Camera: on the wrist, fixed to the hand. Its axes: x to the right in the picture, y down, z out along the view.
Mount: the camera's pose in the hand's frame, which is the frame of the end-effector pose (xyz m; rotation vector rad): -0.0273 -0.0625 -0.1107 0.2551 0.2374 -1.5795
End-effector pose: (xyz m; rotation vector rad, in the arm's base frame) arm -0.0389 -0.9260 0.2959 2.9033 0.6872 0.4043
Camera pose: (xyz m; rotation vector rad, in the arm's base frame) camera -0.1205 -0.8758 0.3838 1.5546 2.6894 0.3835
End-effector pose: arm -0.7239 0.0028 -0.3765 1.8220 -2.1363 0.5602
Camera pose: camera -0.6621 0.0697 -0.2837 2.6075 -0.0770 0.5118
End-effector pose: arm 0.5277 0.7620 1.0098 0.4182 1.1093 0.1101
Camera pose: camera 0.4099 0.7268 0.9674 -0.3440 1.4171 -1.4030
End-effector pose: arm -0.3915 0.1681 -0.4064 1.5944 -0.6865 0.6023
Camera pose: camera -0.3648 0.2859 -0.4546 1.7178 0.8886 -0.3346
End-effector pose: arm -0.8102 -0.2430 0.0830 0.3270 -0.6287 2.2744
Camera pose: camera -0.7512 -0.1628 -0.0007 0.4341 0.1272 0.8128
